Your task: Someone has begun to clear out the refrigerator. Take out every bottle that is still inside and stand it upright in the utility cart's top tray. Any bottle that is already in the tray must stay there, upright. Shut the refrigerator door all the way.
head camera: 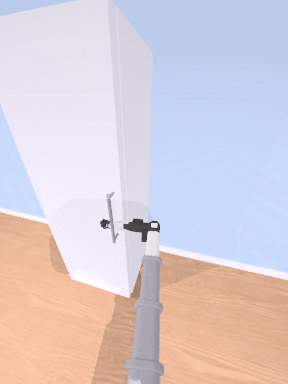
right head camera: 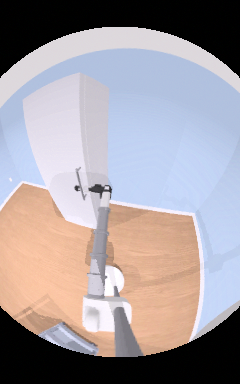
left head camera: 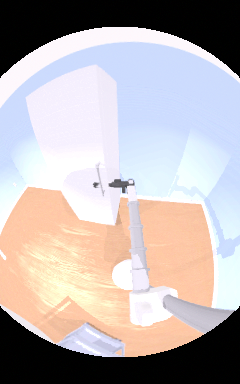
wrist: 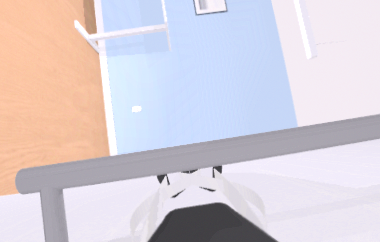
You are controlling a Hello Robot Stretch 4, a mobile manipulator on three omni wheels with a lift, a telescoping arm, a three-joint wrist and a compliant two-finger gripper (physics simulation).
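The white refrigerator (head camera: 70,125) (left head camera: 75,125) (right head camera: 55,130) stands upright against the wall, its door looking shut. Its grey bar handle (head camera: 110,212) (left head camera: 100,175) (right head camera: 80,180) (wrist: 240,147) is on the front. My gripper (head camera: 104,223) (left head camera: 96,185) (right head camera: 77,188) (wrist: 188,163) is shut and empty, its fingers reaching in between the handle and the door. The handle partly hides the fingertips in the wrist view. Part of what looks like the utility cart (left head camera: 107,336) (right head camera: 62,326) shows at the bottom edge; its contents cannot be made out. No bottle can be made out.
My telescoping arm (head camera: 147,305) (left head camera: 136,235) (right head camera: 101,232) reaches over the wood floor (head camera: 220,310) from the right of the refrigerator. In the wrist view, a white railed frame (wrist: 127,32) stands by the far wall, with a dark-edged rectangle (wrist: 210,6) near the top.
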